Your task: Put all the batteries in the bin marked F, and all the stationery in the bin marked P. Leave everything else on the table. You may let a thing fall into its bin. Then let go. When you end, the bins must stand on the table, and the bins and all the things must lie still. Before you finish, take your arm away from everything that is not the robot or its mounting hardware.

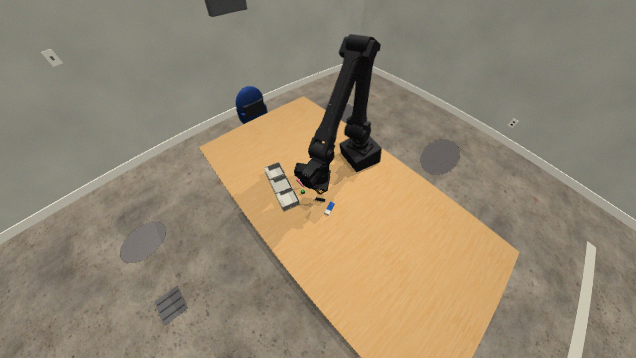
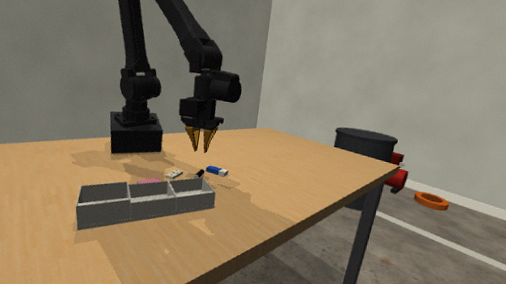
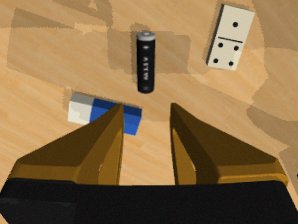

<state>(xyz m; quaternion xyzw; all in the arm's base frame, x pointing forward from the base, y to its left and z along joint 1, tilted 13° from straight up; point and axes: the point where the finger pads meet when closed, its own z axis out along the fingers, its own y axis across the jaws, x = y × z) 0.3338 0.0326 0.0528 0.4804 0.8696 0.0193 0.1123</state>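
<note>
The black battery lies 8 cm below my hand. The rest, counted from my hand: green ball: 3 cm ahead, 9 cm to the right, 8 cm below; then blue-and-white eraser: 1 cm ahead, 7 cm to the left, 8 cm below; then white domino-like piece: 5 cm behind, 5 cm to the right, 8 cm below.
</note>
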